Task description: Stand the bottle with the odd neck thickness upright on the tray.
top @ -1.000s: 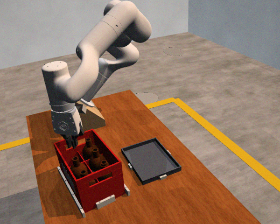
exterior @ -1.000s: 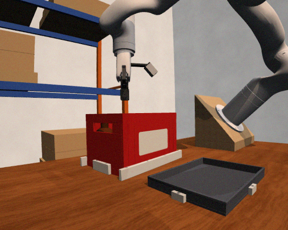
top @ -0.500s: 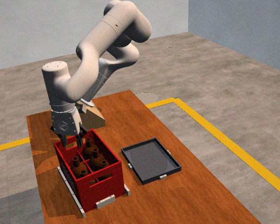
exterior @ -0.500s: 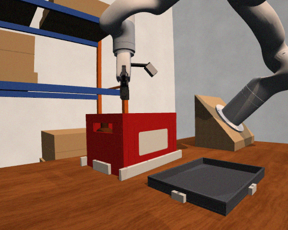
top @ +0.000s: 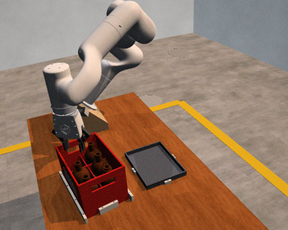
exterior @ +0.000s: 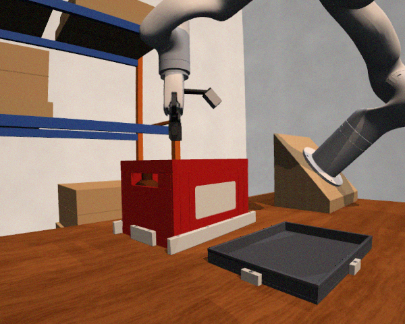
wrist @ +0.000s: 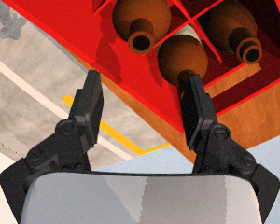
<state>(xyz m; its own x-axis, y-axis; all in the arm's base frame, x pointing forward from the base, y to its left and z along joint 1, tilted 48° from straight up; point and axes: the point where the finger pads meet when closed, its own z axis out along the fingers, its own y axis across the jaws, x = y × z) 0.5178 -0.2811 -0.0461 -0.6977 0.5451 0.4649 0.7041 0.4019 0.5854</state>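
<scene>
My hand is 40 mm to the right of the red crate and 160 mm above it. From my hand the other things lie so: dark grey tray 30 mm ahead, 330 mm to the left, 230 mm below; then brown bottle 90 mm ahead, 160 mm below.
</scene>
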